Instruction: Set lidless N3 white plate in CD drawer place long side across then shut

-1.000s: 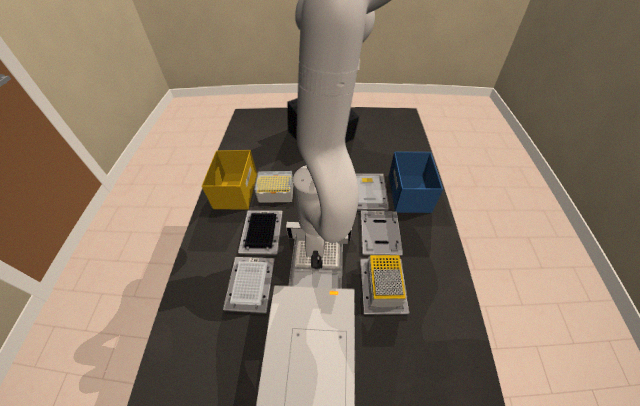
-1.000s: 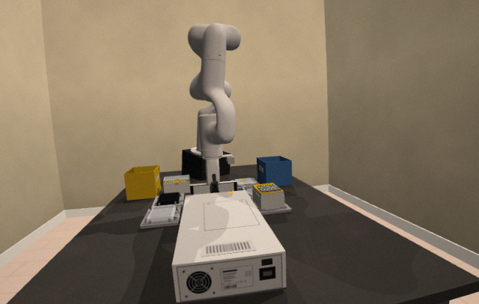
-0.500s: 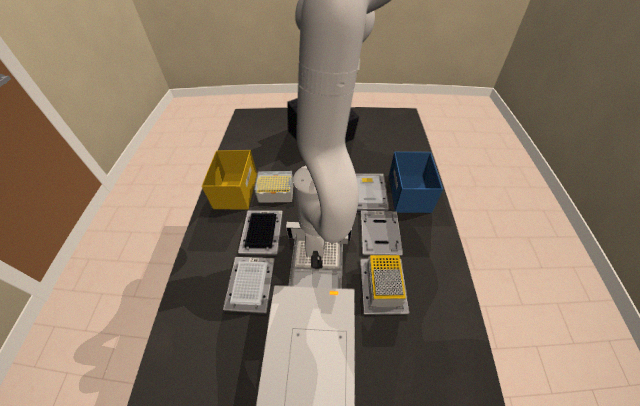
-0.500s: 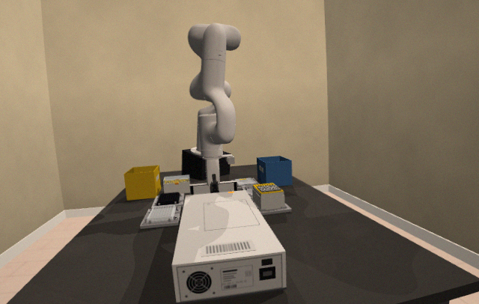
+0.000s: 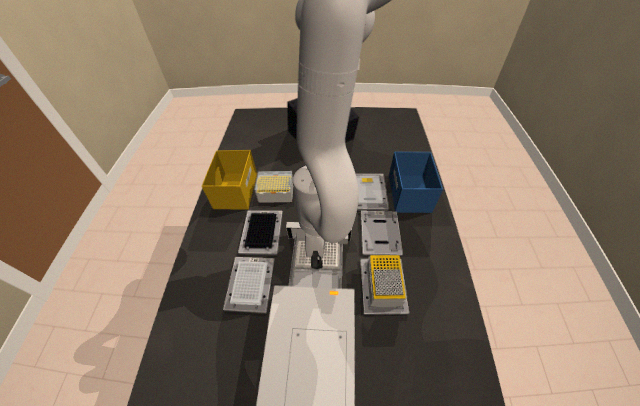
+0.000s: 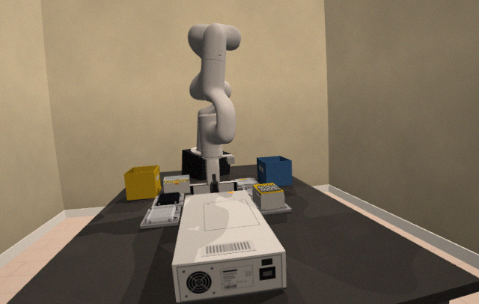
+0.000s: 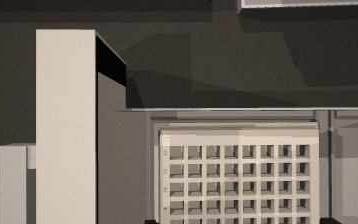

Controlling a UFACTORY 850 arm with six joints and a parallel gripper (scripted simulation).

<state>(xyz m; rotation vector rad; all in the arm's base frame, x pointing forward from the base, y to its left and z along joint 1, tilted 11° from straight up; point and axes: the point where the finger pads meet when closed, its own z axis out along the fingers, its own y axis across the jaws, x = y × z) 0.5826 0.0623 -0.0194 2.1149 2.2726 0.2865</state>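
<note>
The white well plate lies 1 cm below my hand. The rest, counted from my hand: yellow tip box: 19 cm to the left, 6 cm ahead, 2 cm above; then cooler CD: 19 cm ahead, 2 cm to the left, 1 cm above; then drawer: 3 cm ahead.
</note>
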